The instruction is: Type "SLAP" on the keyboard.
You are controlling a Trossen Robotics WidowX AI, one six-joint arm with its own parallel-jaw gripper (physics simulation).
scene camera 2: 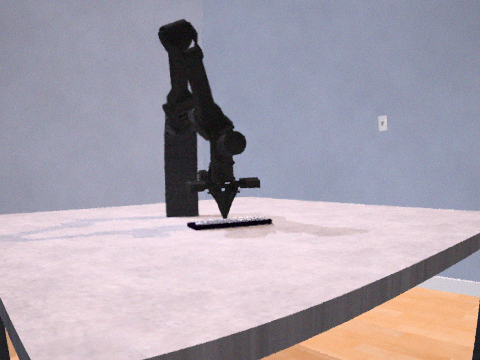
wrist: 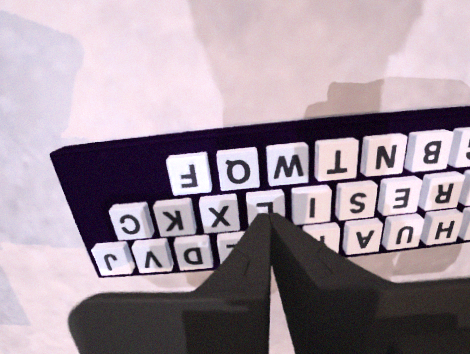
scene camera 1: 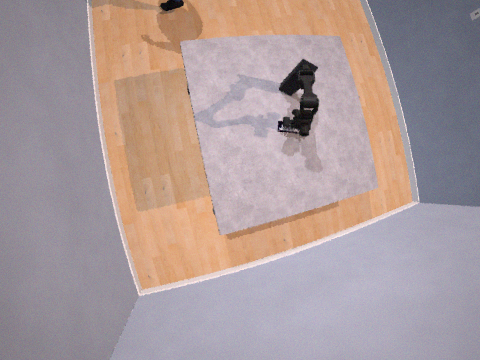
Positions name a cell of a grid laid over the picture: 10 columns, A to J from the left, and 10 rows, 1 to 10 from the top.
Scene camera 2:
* my gripper: E7
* dark keyboard: F7
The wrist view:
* my gripper: F7
